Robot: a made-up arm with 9 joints. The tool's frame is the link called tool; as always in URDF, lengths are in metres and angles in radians.
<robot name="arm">
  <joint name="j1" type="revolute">
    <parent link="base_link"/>
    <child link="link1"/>
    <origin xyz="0 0 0.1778" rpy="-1.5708 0 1.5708"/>
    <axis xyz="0 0 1"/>
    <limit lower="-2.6" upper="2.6"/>
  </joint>
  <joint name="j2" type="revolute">
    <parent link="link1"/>
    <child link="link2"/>
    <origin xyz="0.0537 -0.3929 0.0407" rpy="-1.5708 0 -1.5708"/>
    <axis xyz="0 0 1"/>
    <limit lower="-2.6" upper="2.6"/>
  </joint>
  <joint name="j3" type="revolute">
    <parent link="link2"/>
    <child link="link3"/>
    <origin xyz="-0.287 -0.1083 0.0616" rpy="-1.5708 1.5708 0"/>
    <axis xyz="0 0 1"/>
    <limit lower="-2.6" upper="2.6"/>
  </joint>
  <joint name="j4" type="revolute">
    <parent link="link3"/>
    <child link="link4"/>
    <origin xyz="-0.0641 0.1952 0.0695" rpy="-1.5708 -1.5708 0"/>
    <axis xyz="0 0 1"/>
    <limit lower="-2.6" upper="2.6"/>
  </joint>
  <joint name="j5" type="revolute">
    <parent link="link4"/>
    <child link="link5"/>
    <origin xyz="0.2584 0.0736 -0.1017" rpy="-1.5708 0 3.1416"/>
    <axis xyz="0 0 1"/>
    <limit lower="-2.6" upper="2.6"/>
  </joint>
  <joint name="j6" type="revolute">
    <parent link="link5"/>
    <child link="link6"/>
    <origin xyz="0.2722 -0.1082 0.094" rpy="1.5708 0 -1.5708"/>
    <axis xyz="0 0 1"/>
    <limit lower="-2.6" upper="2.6"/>
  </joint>
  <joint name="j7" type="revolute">
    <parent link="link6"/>
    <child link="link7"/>
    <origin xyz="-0.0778 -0.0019 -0.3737" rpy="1.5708 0 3.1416"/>
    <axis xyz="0 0 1"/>
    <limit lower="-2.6" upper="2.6"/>
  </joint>
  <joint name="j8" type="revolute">
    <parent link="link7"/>
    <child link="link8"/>
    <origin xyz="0.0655 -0.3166 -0.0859" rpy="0 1.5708 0"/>
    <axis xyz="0 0 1"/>
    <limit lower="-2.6" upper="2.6"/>
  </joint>
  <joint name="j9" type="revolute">
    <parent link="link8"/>
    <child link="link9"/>
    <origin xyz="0.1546 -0.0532 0.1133" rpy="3.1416 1.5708 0"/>
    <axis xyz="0 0 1"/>
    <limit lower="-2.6" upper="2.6"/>
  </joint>
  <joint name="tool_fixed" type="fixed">
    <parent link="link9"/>
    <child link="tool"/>
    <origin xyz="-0.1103 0.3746 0.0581" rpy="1.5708 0 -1.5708"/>
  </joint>
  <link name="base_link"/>
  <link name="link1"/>
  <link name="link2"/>
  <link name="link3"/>
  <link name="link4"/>
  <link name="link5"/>
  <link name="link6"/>
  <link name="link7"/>
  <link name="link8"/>
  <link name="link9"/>
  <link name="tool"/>
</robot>
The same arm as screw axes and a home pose.
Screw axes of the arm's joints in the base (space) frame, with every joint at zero. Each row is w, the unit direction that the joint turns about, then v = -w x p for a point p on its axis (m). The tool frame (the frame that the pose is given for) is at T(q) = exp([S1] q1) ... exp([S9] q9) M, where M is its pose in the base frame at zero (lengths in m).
S1: w -1 0 0 v 0.0000 -0.1778 0.0000
S2: w 0 1 0 v -0.5707 0.0000 -0.0407
S3: w 1 0 0 v 0.0000 0.2837 -0.1153
S4: w 0 0 -1 v -0.1794 -0.0795 0.0000
S5: w 0 1 0 v -0.1902 0.0000 0.1789
S6: w 1 0 0 v 0.0000 0.0820 -0.1998
S7: w 0 1 0 v -0.1598 0.0000 -0.4670
S8: w 0 0 1 v 0.1120 0.7836 0.0000
S9: w 0 1 0 v -0.3386 0.0000 -0.8368
M =
1 0.000011 -0.000007 -1.2114
-0.000011 1 -0.000026 0.0155
0.000007 0.000026 1 0.4489
0 0 0 1
Joint limits (rad, base to tool): -2.6000..2.6000 -2.6000..2.6000 -2.6000..2.6000 -2.6000..2.6000 -2.6000..2.6000 -2.6000..2.6000 -2.6000..2.6000 -2.6000..2.6000 -2.6000..2.6000

